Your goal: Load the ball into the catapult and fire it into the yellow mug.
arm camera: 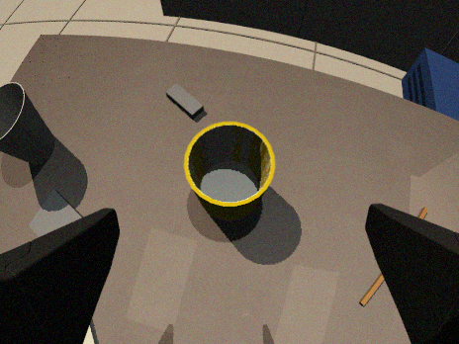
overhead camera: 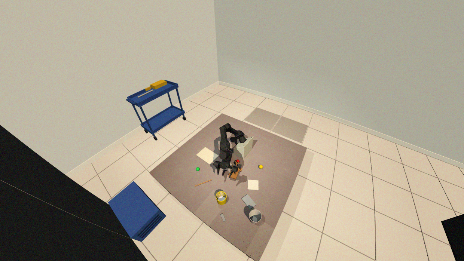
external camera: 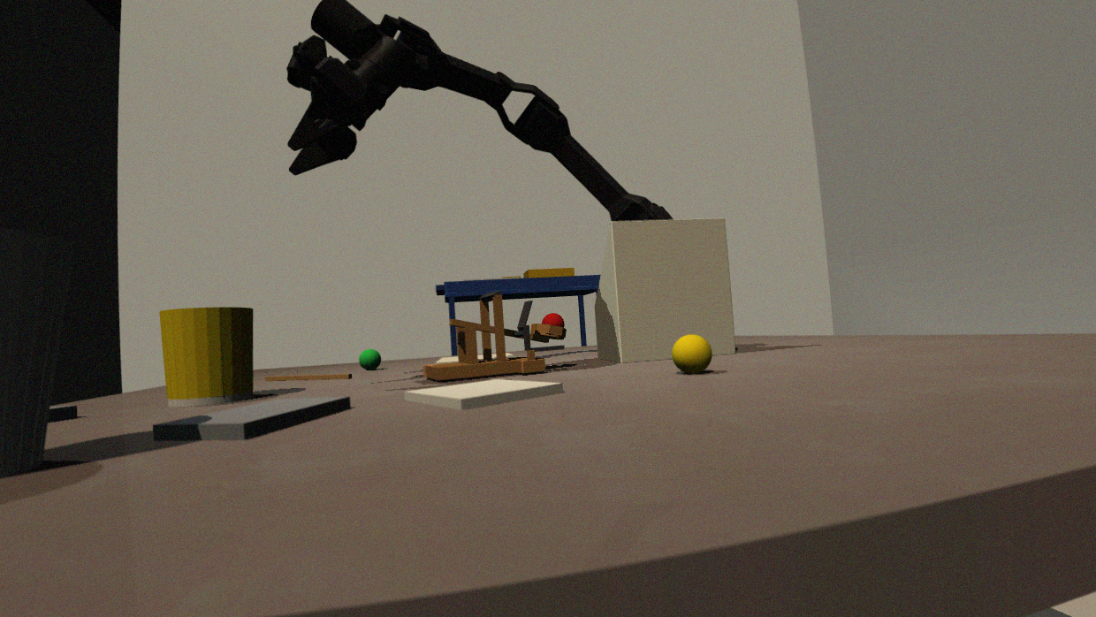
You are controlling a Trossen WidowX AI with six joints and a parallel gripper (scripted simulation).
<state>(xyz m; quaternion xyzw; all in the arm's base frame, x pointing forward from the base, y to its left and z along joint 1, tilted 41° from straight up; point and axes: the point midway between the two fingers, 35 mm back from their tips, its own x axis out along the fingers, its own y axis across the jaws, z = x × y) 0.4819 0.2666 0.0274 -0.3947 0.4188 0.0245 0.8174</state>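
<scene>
The red ball lies 310 mm behind my gripper tip, 110 mm to the right of it and 210 mm below it. From my gripper tip the other things lie so: thin wooden stick (80 mm ahead, 220 mm to the right, 270 mm below); yellow mug (80 mm ahead, 40 mm to the left, 250 mm below); wooden catapult (250 mm behind, 70 mm to the right, 220 mm below).
</scene>
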